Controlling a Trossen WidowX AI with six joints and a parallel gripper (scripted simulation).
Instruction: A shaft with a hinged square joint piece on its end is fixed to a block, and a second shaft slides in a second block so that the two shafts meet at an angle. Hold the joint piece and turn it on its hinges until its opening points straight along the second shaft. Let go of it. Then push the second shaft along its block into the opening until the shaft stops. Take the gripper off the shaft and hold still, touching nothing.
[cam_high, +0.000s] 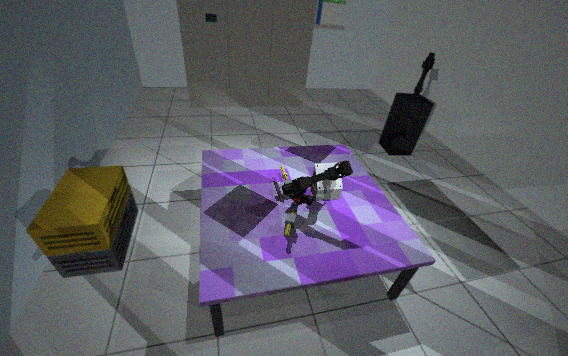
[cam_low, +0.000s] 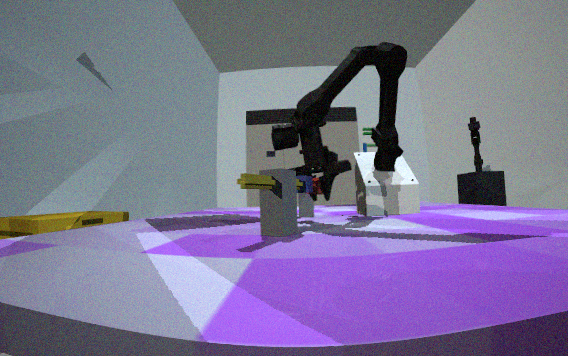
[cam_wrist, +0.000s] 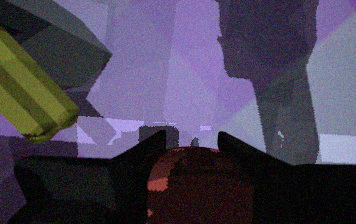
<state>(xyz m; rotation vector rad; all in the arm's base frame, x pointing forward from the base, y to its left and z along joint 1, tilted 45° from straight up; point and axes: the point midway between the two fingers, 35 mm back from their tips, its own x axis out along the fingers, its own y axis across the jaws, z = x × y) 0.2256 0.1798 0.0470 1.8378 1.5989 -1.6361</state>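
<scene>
Now: gripper tip 40 mm below the red joint piece, 20 mm to the right of it and 10 mm short of it.
</scene>
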